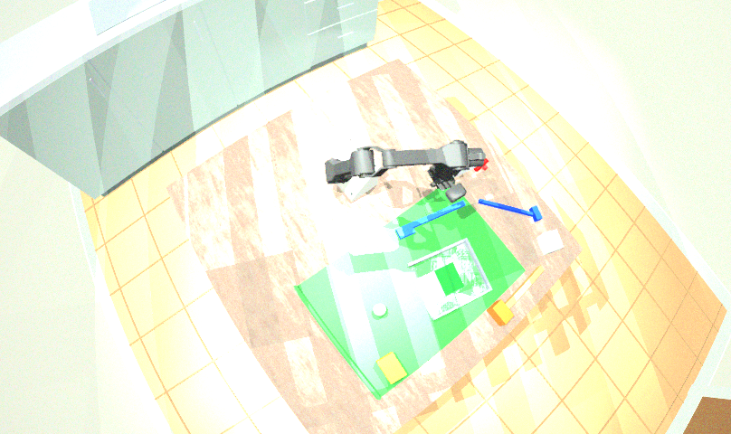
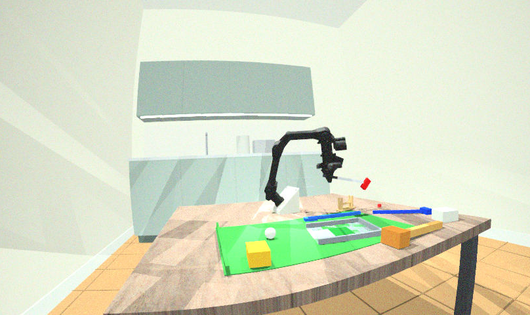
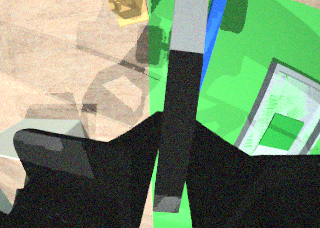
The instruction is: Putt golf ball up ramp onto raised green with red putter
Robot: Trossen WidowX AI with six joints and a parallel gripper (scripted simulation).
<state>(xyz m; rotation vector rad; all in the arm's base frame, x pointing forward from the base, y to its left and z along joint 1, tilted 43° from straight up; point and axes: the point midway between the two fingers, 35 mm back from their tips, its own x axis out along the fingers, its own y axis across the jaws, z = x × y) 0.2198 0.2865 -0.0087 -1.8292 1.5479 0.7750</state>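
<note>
My gripper tip is 110 mm to the right of the red putter and 10 mm past it. The rest, counted from my gripper tip: green mat 230 mm ahead, 180 mm to the right, 170 mm below; then wooden rack 140 mm to the left, 140 mm below, 90 mm behind; then tiny red cube 330 mm to the left, 170 mm below, 30 mm behind.
</note>
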